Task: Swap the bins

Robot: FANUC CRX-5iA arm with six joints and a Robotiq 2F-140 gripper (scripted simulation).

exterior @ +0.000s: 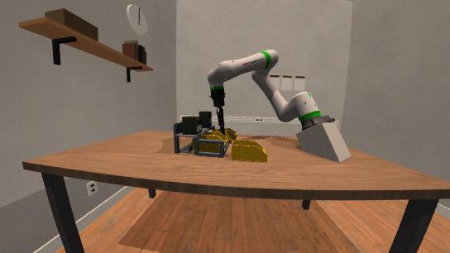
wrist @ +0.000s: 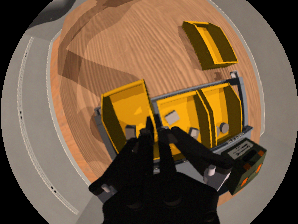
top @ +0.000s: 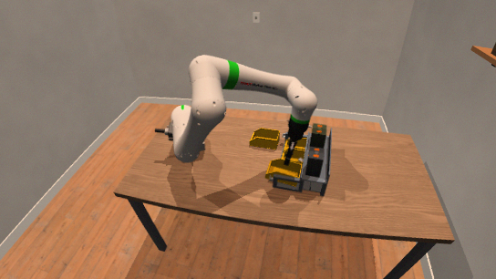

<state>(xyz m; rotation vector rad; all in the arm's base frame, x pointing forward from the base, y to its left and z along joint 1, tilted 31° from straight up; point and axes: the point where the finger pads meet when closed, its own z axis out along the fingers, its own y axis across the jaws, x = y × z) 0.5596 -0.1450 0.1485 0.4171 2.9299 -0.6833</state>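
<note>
The shelf is 90 mm ahead of my hand, 40 mm to the left of it and 30 mm below it.
</note>
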